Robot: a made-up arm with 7 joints. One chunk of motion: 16 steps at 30 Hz.
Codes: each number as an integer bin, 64 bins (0 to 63) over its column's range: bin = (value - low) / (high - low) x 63, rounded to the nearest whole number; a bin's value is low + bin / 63 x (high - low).
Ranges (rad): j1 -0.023..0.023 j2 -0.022..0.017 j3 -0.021..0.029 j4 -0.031..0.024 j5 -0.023..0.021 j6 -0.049..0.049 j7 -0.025..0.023
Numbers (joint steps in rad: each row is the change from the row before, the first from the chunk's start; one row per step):
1: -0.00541 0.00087 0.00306 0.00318 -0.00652 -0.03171 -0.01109
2: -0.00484 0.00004 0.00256 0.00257 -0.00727 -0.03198 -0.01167
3: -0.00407 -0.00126 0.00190 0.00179 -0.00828 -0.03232 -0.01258
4: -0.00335 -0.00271 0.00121 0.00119 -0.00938 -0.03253 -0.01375
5: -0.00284 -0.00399 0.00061 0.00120 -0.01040 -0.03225 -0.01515
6: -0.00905 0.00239 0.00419 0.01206 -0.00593 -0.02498 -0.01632
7: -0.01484 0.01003 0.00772 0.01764 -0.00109 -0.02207 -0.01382
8: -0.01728 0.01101 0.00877 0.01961 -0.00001 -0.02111 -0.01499
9: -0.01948 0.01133 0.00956 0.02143 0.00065 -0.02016 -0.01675
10: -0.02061 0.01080 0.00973 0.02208 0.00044 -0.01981 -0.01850
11: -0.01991 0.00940 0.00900 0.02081 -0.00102 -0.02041 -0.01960
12: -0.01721 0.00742 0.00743 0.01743 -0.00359 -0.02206 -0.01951
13: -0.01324 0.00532 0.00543 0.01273 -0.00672 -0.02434 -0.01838
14: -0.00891 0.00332 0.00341 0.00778 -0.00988 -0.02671 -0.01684
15: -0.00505 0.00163 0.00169 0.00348 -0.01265 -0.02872 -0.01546
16: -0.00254 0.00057 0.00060 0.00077 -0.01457 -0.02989 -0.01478
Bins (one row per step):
1: 24 37 30 39 24 11 18
2: 25 36 30 38 23 11 17
3: 26 34 29 38 21 11 16
4: 27 31 28 37 20 11 15
5: 28 29 27 37 18 11 13
6: 19 39 32 49 24 15 11
7: 11 52 36 56 31 17 15
8: 8 53 38 58 33 18 13
9: 5 54 39 60 34 19 11
10: 3 53 39 61 34 19 9
11: 4 51 38 59 31 18 7
12: 8 48 36 55 28 17 7
13: 13 44 33 50 23 16 9
14: 19 41 31 44 19 14 11
15: 25 38 29 39 15 13 13
16: 28 36 27 36 12 12 13

